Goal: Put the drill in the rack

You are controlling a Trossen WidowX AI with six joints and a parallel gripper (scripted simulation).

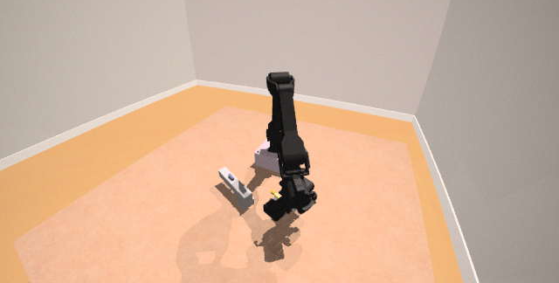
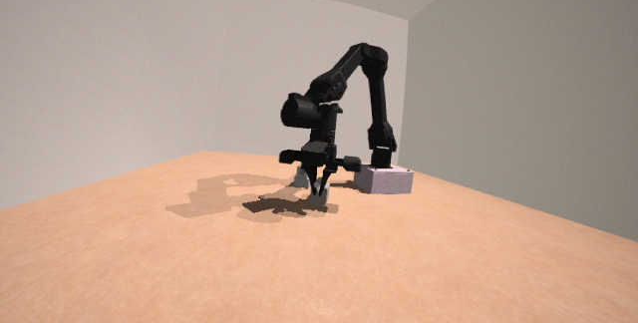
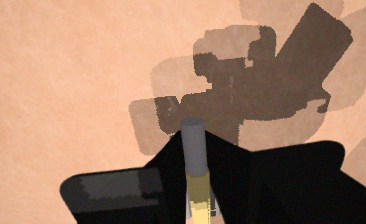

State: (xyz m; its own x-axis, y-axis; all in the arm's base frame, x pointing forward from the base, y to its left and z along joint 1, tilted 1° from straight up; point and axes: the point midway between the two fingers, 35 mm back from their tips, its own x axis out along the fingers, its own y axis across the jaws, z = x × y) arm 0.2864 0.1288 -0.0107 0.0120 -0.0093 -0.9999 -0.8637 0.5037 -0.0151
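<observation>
The drill is 2 cm behind my gripper tip, 3 cm to the right of it and 3 cm above it. The rest, counted from my gripper tip: grey rack: 2 cm behind, 4 cm to the right, 1 cm below; blue key: 6 cm behind, 25 cm to the right, 2 cm above.
</observation>
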